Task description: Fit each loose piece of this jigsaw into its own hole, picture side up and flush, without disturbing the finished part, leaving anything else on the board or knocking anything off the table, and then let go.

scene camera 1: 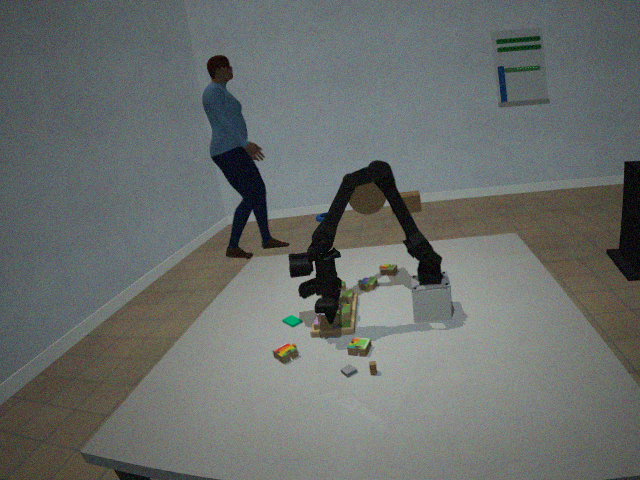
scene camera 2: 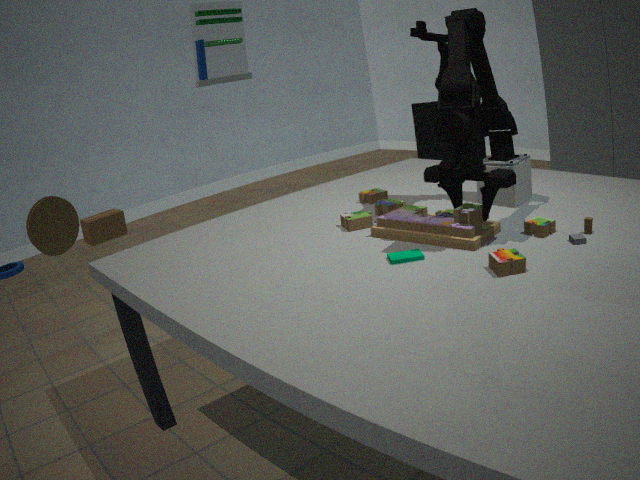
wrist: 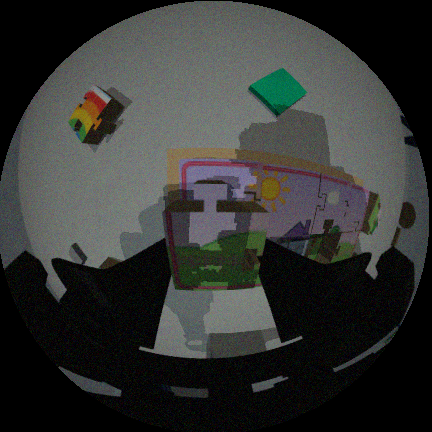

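Note:
The wooden jigsaw board (scene camera 1: 319, 332) (scene camera 2: 423, 236) (wrist: 209, 154) lies mid-table with a picture of sun, house and grass. My gripper (scene camera 1: 328, 311) (scene camera 2: 471, 202) (wrist: 213, 239) is shut on a jigsaw piece (scene camera 2: 469, 215) (wrist: 213, 245) with lilac sky and green grass. It holds the piece over the board's end corner, a little higher than the set pieces. I cannot tell if it touches the board. Loose pieces lie around: a rainbow piece (scene camera 1: 286, 351) (scene camera 2: 507, 261) (wrist: 90, 114), another (scene camera 1: 359, 346) (scene camera 2: 539, 226), and more behind the board (scene camera 1: 368, 283) (scene camera 1: 388, 269) (scene camera 2: 356, 220) (scene camera 2: 372, 195).
A flat green tile (scene camera 1: 291, 320) (scene camera 2: 406, 256) (wrist: 278, 90) lies beside the board. A small grey tile (scene camera 1: 349, 370) and a small brown block (scene camera 1: 372, 368) lie in front. The arm's grey base (scene camera 1: 432, 301) stands to the right. A person (scene camera 1: 232, 143) walks on the floor behind.

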